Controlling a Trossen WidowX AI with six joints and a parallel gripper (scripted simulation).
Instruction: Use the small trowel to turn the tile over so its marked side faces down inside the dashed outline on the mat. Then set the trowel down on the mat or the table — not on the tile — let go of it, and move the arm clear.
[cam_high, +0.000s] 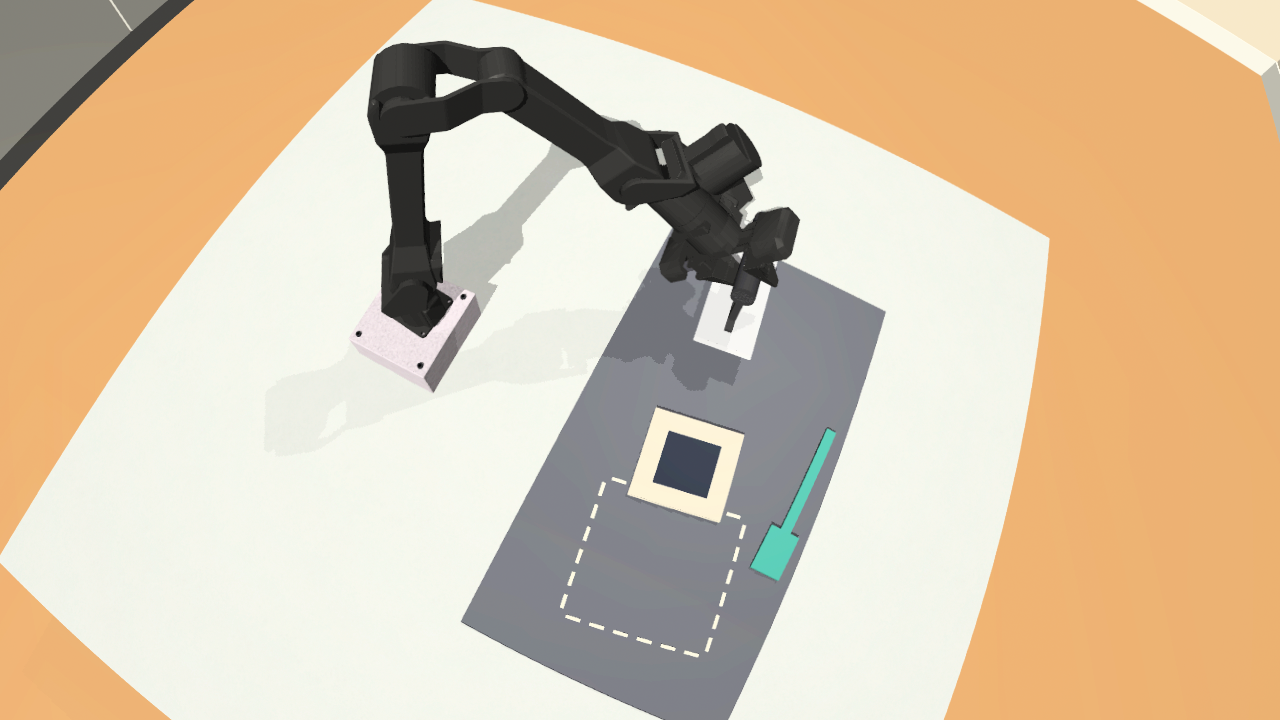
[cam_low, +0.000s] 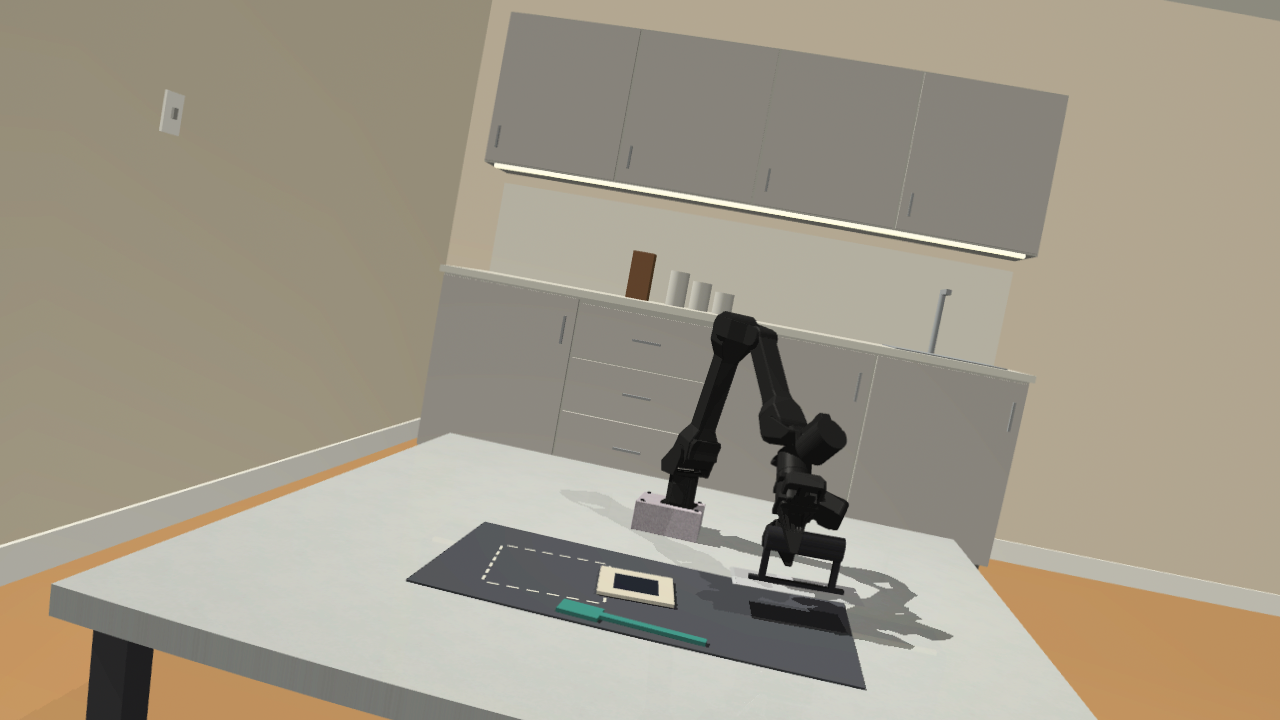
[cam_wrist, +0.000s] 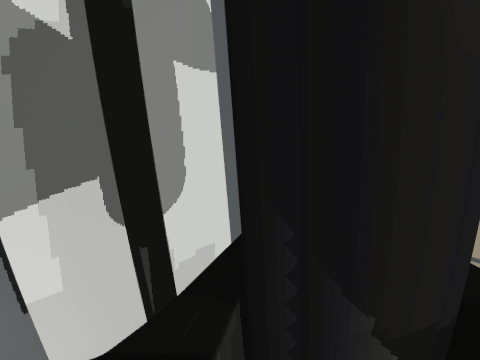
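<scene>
My gripper tip is now 3 cm short of the cream tile, 22 cm to the left of it and 9 cm above it. Also, from my gripper tip: black-handled float: 2 cm behind, 1 cm to the right, 1 cm below; then teal long-handled tool: 18 cm ahead, 21 cm to the right, 9 cm below; then dark mat: 4 cm ahead, 20 cm to the right, 12 cm below.
</scene>
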